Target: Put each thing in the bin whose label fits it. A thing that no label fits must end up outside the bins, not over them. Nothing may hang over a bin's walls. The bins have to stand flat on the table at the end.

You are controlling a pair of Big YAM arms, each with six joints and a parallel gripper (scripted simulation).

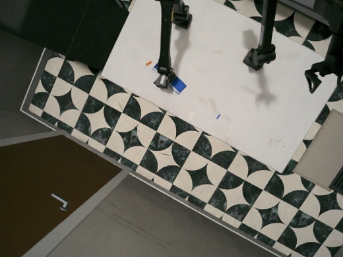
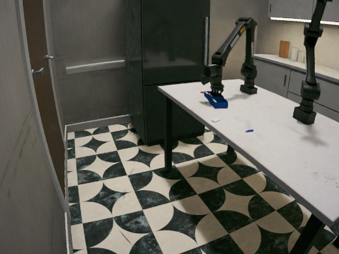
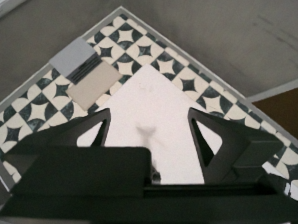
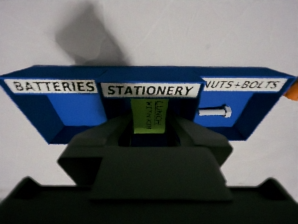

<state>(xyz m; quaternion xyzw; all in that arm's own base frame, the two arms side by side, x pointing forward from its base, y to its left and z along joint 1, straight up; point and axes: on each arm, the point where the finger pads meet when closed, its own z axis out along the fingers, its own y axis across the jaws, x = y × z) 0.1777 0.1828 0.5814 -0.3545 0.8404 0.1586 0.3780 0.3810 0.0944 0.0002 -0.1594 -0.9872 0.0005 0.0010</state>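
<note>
My right gripper is now 80 mm to the left of the tiny grey piece, 20 mm past it and 10 mm above it. Also, from my right hand: orange cylinder (180 mm to the right, 20 mm below, 10 mm behind); then white piece (260 mm to the left, 160 mm ahead, 30 mm below); then green piece (right at my right hand).
</note>
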